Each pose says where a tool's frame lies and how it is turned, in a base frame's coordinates. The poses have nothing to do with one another.
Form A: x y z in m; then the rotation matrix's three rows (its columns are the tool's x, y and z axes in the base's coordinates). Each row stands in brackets.
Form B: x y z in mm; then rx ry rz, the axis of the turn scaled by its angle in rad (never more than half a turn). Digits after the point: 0 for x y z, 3 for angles.
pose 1, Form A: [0.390 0.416 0.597], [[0.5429 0.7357 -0.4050], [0.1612 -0.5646 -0.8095], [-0.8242 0.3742 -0.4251]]
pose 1, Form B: 390 416 597 2.040 0.722 -0.990
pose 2, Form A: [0.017 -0.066 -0.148], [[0.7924 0.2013 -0.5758], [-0.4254 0.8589 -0.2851], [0.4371 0.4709 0.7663]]
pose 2, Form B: 17 -66 -148 0.420 -0.562 -0.348
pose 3, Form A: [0.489 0.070 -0.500], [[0.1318 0.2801 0.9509], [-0.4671 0.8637 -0.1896], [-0.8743 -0.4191 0.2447]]
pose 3, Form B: 489 70 -500 -0.168 1.333 -0.546
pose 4, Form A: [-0.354 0.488 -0.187], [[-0.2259 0.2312 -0.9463], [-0.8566 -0.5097 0.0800], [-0.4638 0.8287 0.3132]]
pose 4, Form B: -354 488 -187 1.258 -0.811 -1.828
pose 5, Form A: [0.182 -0.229 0.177], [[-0.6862 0.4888 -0.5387], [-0.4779 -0.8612 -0.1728], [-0.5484 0.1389 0.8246]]
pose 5, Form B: 182 -229 177 0.800 0.025 -2.483
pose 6, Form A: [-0.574 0.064 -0.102], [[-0.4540 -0.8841 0.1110], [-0.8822 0.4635 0.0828], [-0.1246 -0.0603 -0.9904]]
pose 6, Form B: -574 64 -102 -1.559 2.567 0.020
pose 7, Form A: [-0.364 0.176 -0.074], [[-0.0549 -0.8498 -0.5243], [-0.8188 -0.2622 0.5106], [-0.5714 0.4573 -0.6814]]
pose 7, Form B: -364 176 -74 -2.133 1.884 1.237
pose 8, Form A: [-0.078 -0.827 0.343], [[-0.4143 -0.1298 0.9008], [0.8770 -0.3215 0.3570], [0.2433 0.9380 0.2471]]
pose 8, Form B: -78 -827 343 1.049 1.187 1.817
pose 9, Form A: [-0.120 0.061 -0.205], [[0.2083 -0.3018 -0.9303], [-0.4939 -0.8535 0.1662], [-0.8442 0.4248 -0.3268]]
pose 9, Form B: -120 61 -205 2.306 -0.768 -1.713
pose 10, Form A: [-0.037 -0.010 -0.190], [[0.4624 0.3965 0.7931], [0.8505 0.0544 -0.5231], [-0.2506 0.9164 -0.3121]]
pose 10, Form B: -37 -10 -190 1.553 1.126 0.490
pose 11, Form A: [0.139 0.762 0.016], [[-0.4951 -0.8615 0.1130], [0.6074 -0.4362 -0.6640], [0.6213 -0.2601 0.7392]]
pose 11, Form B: 139 762 16 0.556 -0.699 2.021
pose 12, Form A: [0.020 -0.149 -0.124], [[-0.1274 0.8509 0.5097], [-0.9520 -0.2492 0.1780], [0.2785 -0.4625 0.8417]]
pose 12, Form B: 20 -149 -124 -0.612 0.221 -1.723
